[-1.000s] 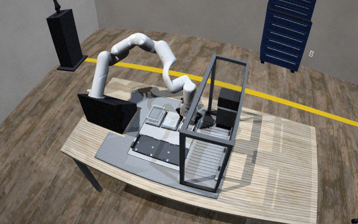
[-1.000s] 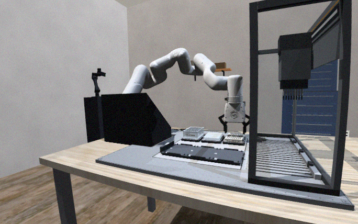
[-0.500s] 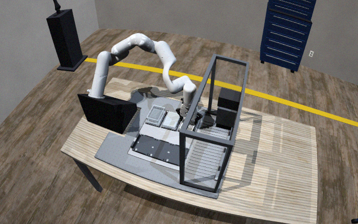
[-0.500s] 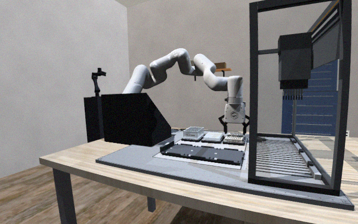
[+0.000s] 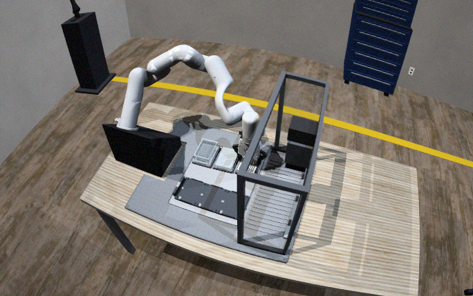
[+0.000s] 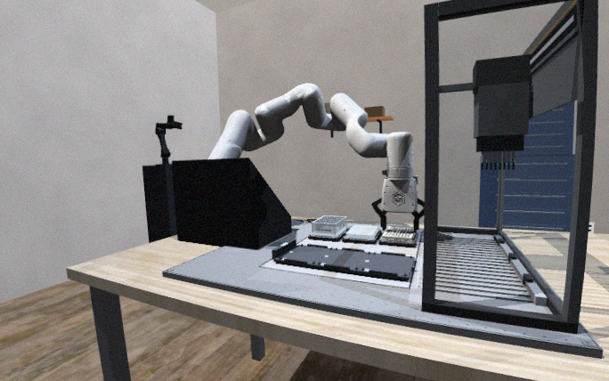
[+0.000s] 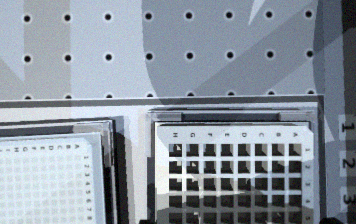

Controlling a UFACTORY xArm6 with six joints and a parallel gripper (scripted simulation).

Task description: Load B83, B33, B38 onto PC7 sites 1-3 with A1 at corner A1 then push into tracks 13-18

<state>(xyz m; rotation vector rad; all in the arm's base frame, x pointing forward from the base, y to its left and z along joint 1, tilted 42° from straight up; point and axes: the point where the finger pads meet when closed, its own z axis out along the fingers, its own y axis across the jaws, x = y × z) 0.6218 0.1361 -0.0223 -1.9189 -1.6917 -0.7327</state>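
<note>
My gripper is now 3 cm above the nest s3. Round my hand: nest s2 (11 cm behind, 3 cm below); then deep-well block B83 (22 cm behind, 1 cm to the left, 1 cm below); then dark carrier PC7 (24 cm to the right, 12 cm behind, 2 cm below).
</note>
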